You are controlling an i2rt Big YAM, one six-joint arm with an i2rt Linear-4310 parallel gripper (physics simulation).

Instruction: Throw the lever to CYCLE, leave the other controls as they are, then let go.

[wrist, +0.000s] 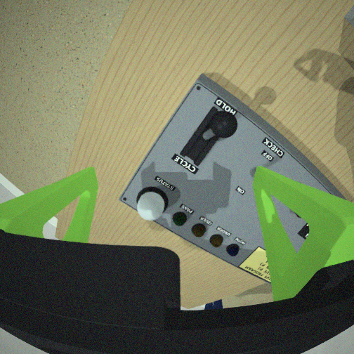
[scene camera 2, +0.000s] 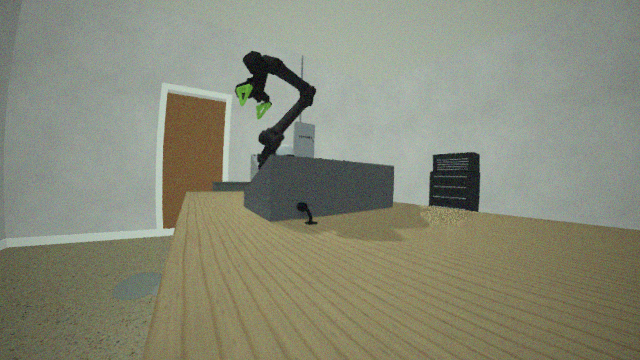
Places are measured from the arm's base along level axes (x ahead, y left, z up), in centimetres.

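Pixels of known places: gripper, fingertip midpoint: [scene camera 2: 250, 112].
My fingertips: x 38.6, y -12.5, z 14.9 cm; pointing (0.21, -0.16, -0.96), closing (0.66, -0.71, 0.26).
Behind a point stands the place of what it marks.
The grey control panel [scene camera 2: 320, 187] {x 65.1, y 5.7, z -12.0 cm} [wrist: 170, 150] lies on the wooden table; its sloped face shows in the wrist view. The lever's black round knob [wrist: 223, 124] is at the HOLD end of its dark slot [wrist: 192, 151]; the CYCLE label [wrist: 185, 163] is at the other end. My gripper [scene camera 2: 251, 111] {x 38.6, y -12.5, z 14.9 cm} [wrist: 175, 175] is open and empty, raised above the panel, with its green fingers wide apart. Its shadow falls across the panel between the CYCLE label and the status lamp. The right finger hides part of the panel, near the CHECK OFF/ON labels.
A white status dome [wrist: 151, 206] and several small lamps [wrist: 198, 230] line one panel edge, near a yellow label [wrist: 257, 262]. A small black stem with a round head [scene camera 2: 302, 206] {x 68.5, y -0.6, z -16.6 cm} stands by the panel. A black tool chest [scene camera 2: 455, 182] and a brown door [scene camera 2: 194, 155] are behind.
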